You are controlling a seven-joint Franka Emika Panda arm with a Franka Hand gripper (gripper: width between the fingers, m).
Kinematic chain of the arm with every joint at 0, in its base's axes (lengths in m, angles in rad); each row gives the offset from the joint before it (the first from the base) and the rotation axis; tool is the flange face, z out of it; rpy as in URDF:
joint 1: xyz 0 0 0.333 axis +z
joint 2: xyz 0 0 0 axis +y
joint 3: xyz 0 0 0.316 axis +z
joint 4: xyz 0.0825 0 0 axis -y
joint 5: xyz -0.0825 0 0.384 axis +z
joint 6: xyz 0 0 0 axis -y
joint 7: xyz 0.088 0 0 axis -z
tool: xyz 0 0 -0.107 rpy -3.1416 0 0
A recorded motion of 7 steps. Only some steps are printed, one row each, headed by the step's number.
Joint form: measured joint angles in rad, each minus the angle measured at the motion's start. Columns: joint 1, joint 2, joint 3, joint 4, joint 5, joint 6, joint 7.
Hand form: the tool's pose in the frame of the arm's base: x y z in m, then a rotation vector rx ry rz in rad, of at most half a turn. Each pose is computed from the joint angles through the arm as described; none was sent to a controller.
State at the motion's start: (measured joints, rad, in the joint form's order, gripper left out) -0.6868 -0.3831 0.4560 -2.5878 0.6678 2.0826 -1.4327
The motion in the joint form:
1: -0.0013 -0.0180 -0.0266 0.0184 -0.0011 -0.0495 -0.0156
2: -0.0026 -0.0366 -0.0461 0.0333 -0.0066 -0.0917 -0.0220
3: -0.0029 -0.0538 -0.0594 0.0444 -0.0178 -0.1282 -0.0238
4: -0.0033 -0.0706 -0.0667 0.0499 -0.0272 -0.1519 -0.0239
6: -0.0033 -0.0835 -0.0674 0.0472 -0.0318 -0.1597 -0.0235
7: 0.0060 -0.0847 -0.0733 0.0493 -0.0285 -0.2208 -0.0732
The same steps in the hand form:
1: 0.3939 -0.0720 0.3809 -2.5448 -1.0715 -0.3163
2: 0.3919 -0.0755 0.3927 -2.5314 -1.0782 -0.3241
3: 0.3894 -0.0770 0.4023 -2.5221 -1.0895 -0.3198
4: 0.3869 -0.0774 0.4095 -2.5203 -1.1003 -0.3156
6: 0.3845 -0.0765 0.4123 -2.5233 -1.1076 -0.3118
7: 0.3801 -0.0691 0.4108 -2.4443 -1.1700 -0.2883

